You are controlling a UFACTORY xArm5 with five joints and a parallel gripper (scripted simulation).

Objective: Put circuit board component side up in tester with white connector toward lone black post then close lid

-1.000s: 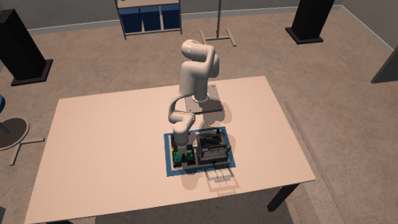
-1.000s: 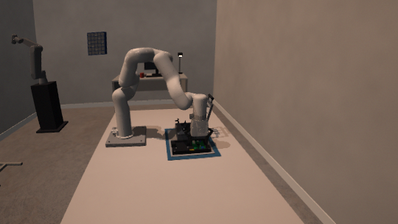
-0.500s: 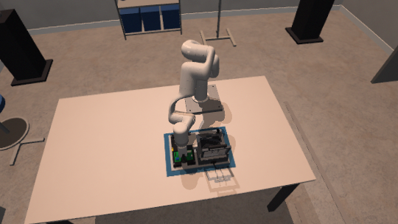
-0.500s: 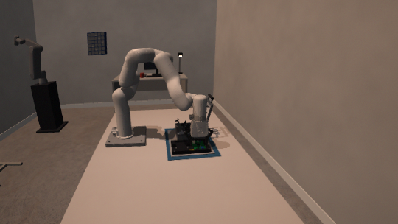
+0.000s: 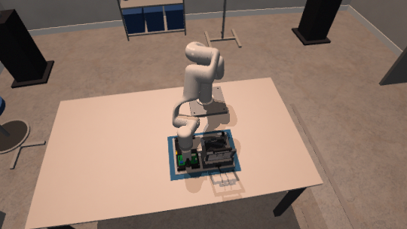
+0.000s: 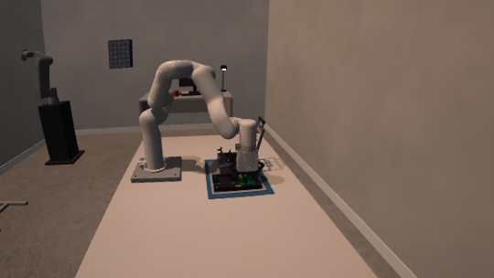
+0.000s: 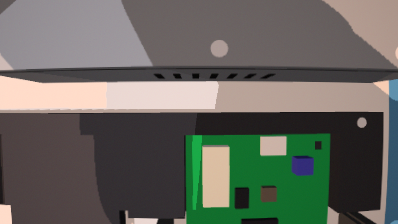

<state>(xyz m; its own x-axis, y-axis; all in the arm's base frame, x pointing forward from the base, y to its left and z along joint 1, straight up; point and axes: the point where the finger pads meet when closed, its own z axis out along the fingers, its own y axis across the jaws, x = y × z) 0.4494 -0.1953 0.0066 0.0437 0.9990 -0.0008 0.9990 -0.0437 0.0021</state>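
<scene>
Right now my hand is 10 mm above the green circuit board. The rest, counted from my hand: lid: 90 mm ahead, 170 mm to the left, 160 mm above; then black post: 90 mm behind, 230 mm to the left, 60 mm above.
</scene>
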